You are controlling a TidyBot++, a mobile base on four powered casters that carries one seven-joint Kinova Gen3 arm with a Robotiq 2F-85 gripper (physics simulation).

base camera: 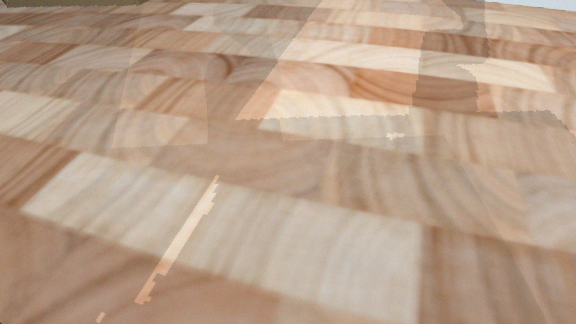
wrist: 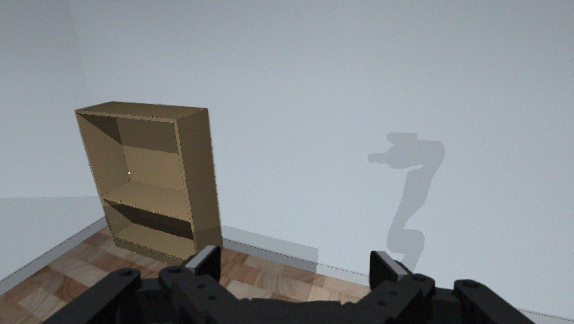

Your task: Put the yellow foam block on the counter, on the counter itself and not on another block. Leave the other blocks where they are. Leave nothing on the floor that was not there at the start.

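Places are measured from the arm's base along level axes (x ahead, y left, z up), in centimetres.
Pixels of known places: gripper, fingertip midpoint: (wrist: 294, 265).
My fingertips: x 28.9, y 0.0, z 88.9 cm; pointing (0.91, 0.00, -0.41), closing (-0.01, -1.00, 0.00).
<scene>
Behind a point stands the place of what it marks.
My gripper (wrist: 294, 265) @(x 28.9, y 0.0, z 88.9 cm) is open, with its two fingertips wide apart at the bottom of the wrist view and no object between them. It points toward a pale wall and the floor at its foot. The yellow foam block, the other blocks and the counter do not show in the base camera view or in the wrist view.
A brown two-compartment shelf unit (wrist: 204, 185) @(x 160.7, y 54.8, z 20.7 cm) stands against the wall at the left of the wrist view. Its base edge (base camera: 75, 2) @(x 155.3, y 91.8, z -38.1 cm) shows at the top left of the base camera view. The wall (wrist: 300, 100) @(x 157.3, y -2.8, z 74.1 cm) carries the arm's shadow. The wooden floor (base camera: 300, 240) @(x 34.3, y -0.3, z -39.6 cm) (wrist: 250, 272) @(x 150.1, y 27.6, z -39.7 cm) shows in both views.
</scene>
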